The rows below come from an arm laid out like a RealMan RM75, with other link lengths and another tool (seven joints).
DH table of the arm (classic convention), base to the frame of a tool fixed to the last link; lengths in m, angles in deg. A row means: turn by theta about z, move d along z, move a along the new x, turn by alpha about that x. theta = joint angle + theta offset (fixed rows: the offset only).
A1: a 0, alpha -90, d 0.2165, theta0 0
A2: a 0, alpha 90, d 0, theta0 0
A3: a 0, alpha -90, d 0.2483, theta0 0
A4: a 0, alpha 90, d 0, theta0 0
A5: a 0, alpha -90, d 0.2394, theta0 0
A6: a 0, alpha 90, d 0, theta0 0
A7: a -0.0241, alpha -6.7, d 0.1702, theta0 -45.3
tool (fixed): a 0, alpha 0, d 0.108, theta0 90
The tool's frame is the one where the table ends.
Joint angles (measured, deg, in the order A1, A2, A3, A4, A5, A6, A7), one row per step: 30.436, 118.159, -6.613, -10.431, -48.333, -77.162, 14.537; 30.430, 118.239, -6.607, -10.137, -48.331, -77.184, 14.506; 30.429, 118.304, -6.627, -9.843, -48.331, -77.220, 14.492; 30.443, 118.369, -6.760, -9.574, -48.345, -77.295, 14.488; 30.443, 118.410, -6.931, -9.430, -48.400, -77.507, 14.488; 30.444, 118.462, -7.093, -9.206, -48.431, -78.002, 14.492; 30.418, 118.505, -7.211, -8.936, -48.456, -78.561, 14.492; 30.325, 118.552, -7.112, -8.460, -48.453, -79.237, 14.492; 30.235, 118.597, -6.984, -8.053, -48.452, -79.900, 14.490; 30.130, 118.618, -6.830, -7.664, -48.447, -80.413, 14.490; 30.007, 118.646, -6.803, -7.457, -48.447, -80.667, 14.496
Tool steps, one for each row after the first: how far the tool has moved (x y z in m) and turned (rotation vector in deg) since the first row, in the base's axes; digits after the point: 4 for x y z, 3 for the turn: 0.0003, -0.0001, -0.0023, -0.182, 0.281, -0.037; 0.0004, -0.0001, -0.0046, -0.372, 0.547, -0.037; -0.0003, 0.0001, -0.0071, -0.626, 0.728, 0.072; -0.0017, 0.0001, -0.0087, -0.790, 0.703, 0.319; -0.0041, -0.0005, -0.0102, -0.828, 0.674, 0.767; -0.0063, -0.0014, -0.0115, -0.814, 0.674, 1.209; -0.0074, -0.0033, -0.0129, -0.660, 0.918, 1.540; -0.0085, -0.0053, -0.0137, -0.449, 1.119, 1.856; -0.0088, -0.0071, -0.0144, -0.270, 1.352, 2.029; -0.0085, -0.0083, -0.0151, -0.236, 1.478, 2.069
